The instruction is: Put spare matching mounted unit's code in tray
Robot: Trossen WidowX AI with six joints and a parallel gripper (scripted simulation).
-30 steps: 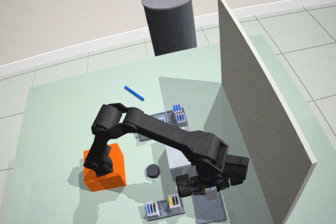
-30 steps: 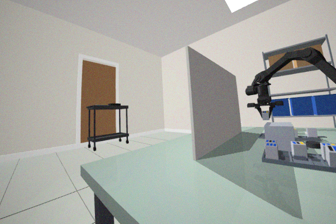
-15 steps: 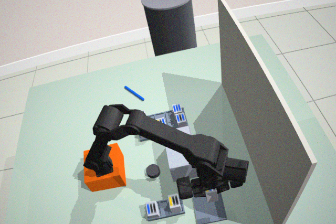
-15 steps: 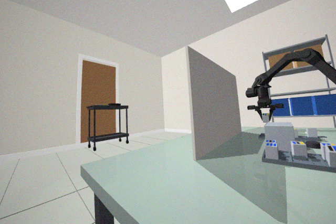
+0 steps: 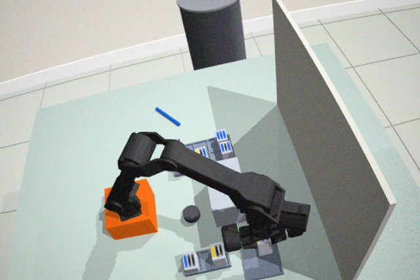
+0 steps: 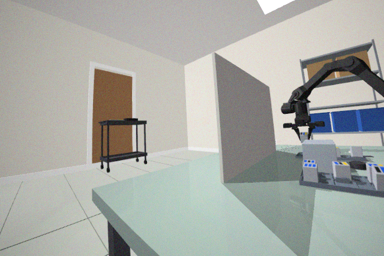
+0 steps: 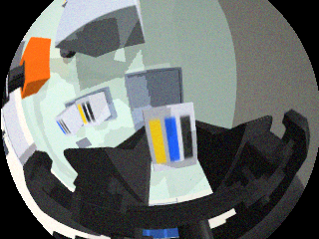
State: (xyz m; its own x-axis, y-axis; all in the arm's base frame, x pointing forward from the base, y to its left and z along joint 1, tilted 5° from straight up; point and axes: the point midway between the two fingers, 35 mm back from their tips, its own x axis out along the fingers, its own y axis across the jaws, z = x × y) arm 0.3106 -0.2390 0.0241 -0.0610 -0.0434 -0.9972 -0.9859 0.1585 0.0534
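Now: gripper tip 1 cm past the dark grey tray and 8 cm above it. From my gripper tip the other things lie so: holder 15 cm behind, 5 cm to the left, 7 cm below; then tall grey block 3 cm behind, 22 cm to the left, 3 cm below; then grey spare 3 cm above.
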